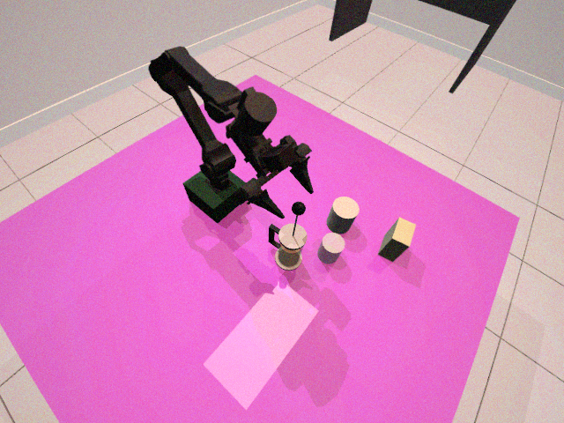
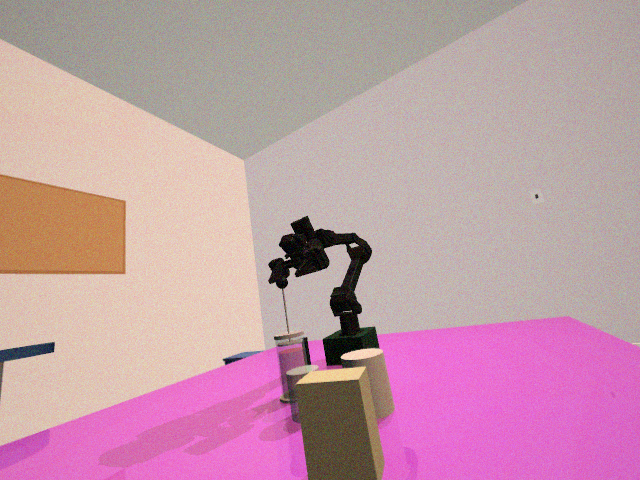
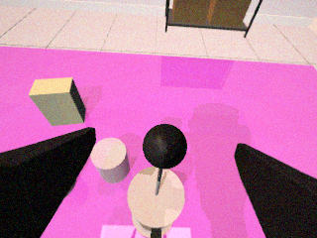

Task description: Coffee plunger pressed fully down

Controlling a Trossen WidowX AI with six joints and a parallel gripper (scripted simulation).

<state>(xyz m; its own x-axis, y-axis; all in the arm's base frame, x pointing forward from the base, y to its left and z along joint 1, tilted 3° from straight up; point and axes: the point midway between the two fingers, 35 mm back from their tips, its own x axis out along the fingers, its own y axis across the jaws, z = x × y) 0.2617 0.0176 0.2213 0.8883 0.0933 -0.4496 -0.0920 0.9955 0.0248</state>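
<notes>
Right now the coffee press is 1 cm behind my gripper tip and 14 cm below it.
</notes>
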